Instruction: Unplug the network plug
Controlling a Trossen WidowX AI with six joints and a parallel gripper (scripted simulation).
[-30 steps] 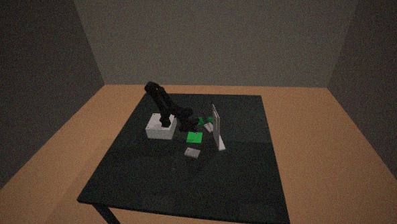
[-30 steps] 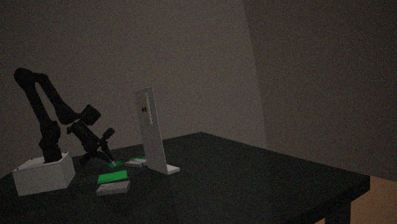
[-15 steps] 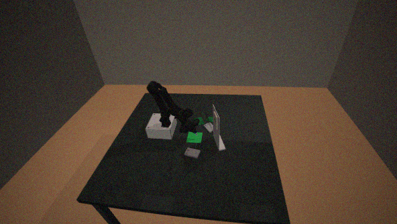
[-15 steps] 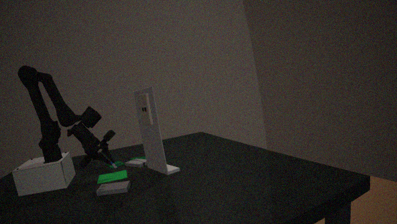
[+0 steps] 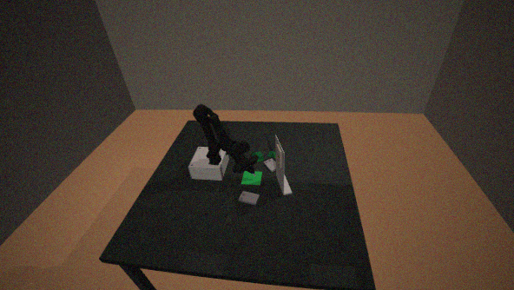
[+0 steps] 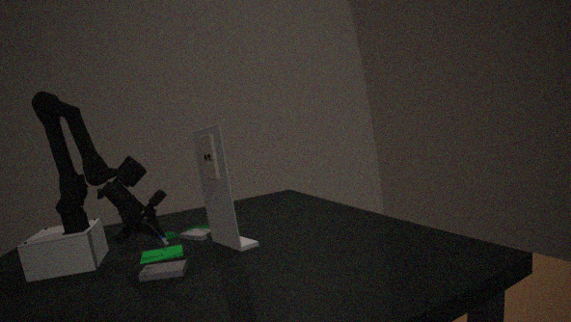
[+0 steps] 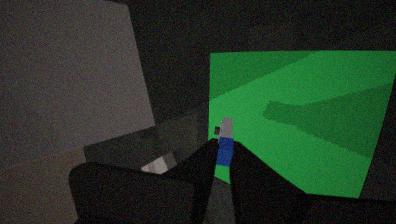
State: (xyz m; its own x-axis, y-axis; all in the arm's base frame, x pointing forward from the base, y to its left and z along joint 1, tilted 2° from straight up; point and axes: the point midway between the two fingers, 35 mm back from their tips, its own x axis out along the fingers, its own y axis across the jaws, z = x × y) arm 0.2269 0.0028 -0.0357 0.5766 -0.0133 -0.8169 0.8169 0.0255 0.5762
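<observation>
Right now my gripper tip is 4 cm above the green square and 1 cm past it. Round my gripper tip: white panel: 18 cm ahead, 10 cm above, 3 cm to the right; network plug: right at my gripper tip.
</observation>
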